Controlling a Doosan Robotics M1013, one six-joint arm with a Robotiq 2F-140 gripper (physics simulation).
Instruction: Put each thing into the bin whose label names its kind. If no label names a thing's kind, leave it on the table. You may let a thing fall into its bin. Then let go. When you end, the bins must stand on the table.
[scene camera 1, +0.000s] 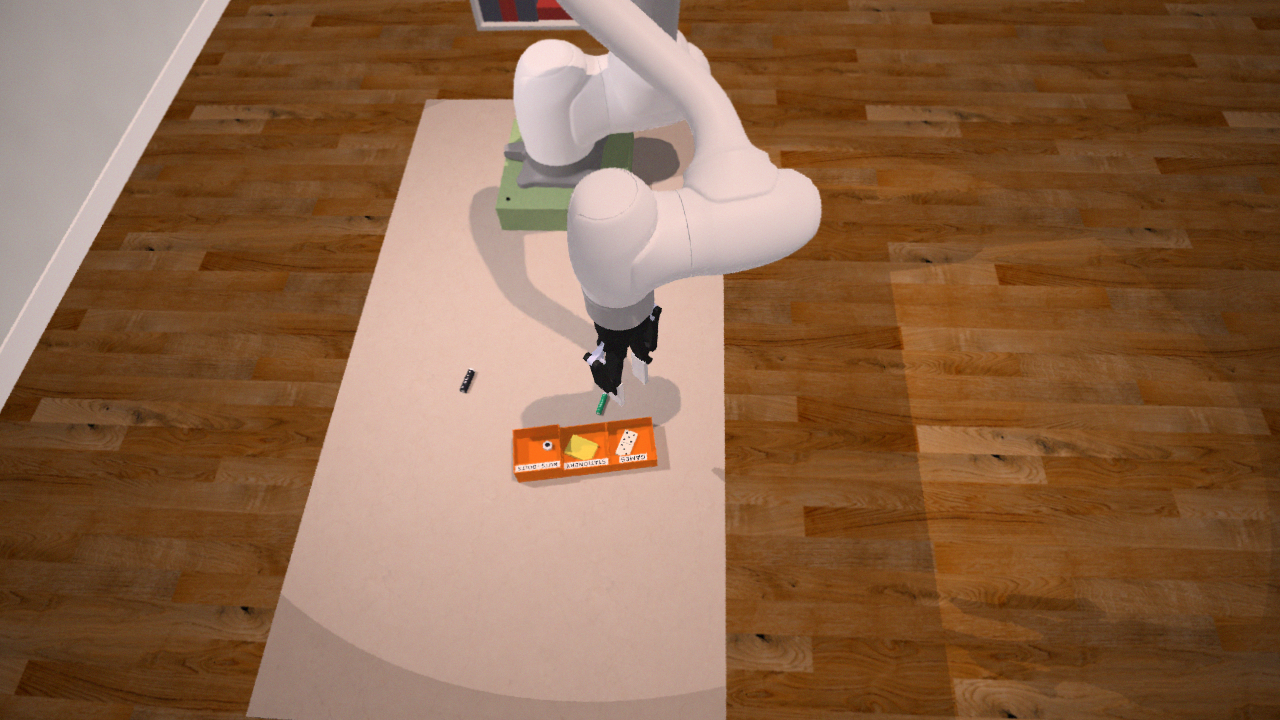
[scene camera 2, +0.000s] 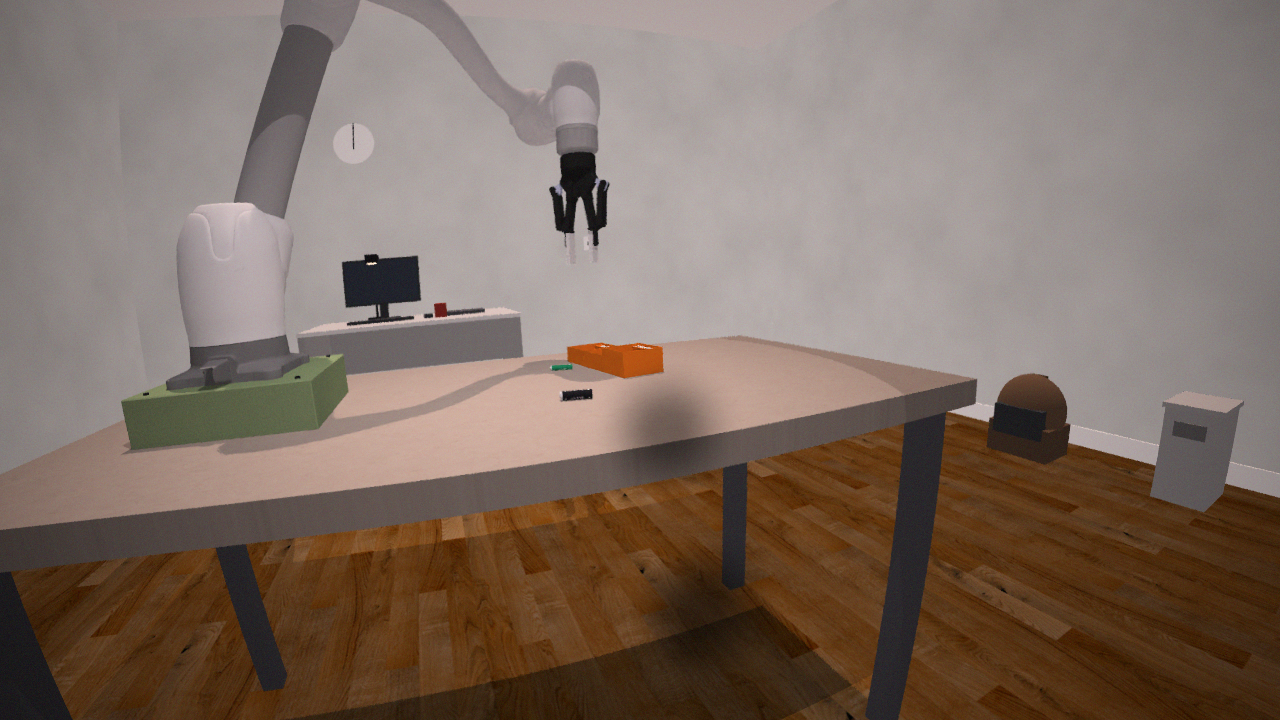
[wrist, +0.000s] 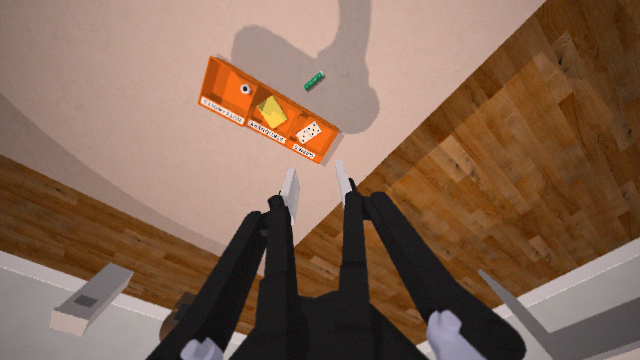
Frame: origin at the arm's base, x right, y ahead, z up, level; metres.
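Where they show: gripper, fingertip midpoint: (scene camera 1: 629, 388) (scene camera 2: 582, 262) (wrist: 316, 174); arm's base, link origin: (scene camera 1: 563, 159) (scene camera 2: 244, 374).
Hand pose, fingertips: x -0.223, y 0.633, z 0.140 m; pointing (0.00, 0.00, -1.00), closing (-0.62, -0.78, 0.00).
Each offset is from my fingertips to the centre of the thing. "*": to the spot under its first point. Level surfaces: height alone.
Three joined orange bins stand on the table: NUTS+BOLTS @[* dx +0.163, dy +0.076, dz -0.170 m] (scene camera 1: 537, 465) (wrist: 222, 110), STATIONERY @[dx +0.087, dy +0.028, dz -0.189 m] (scene camera 1: 586, 464) (wrist: 267, 132) and GAMES @[* dx -0.001, dy +0.043, dz -0.185 m] (scene camera 1: 632, 458) (wrist: 303, 151). A metal nut @[dx +0.158, dy +0.025, dz -0.201 m] (scene camera 1: 543, 445) (wrist: 241, 89) lies in the first, a yellow pad @[dx +0.095, dy +0.026, dz -0.200 m] (scene camera 1: 580, 446) (wrist: 272, 112) in the second, a white domino @[dx +0.014, dy +0.009, dz -0.202 m] (scene camera 1: 626, 442) (wrist: 308, 132) in the third. A green battery @[dx +0.070, dy -0.072, dz -0.207 m] (scene camera 1: 601, 404) (scene camera 2: 561, 367) (wrist: 314, 81) lies beside the bins. A small dark cylinder @[dx +0.338, dy -0.099, dz -0.205 m] (scene camera 1: 467, 380) (scene camera 2: 576, 394) lies farther off. My gripper (scene camera 1: 630, 386) (scene camera 2: 582, 255) (wrist: 316, 174) is partly open and empty, high above the table.
The table @[dz -0.212 m] (scene camera 1: 501, 573) (scene camera 2: 483, 420) carries the green base block (scene camera 1: 532, 217) (scene camera 2: 223, 416) of the arm. Behind it in scene camera 2, a white desk (scene camera 2: 429, 340) holds a monitor (scene camera 2: 381, 281). A brown rounded object (scene camera 2: 1029, 416) and a grey cabinet (scene camera 2: 1194, 452) stand on the floor.
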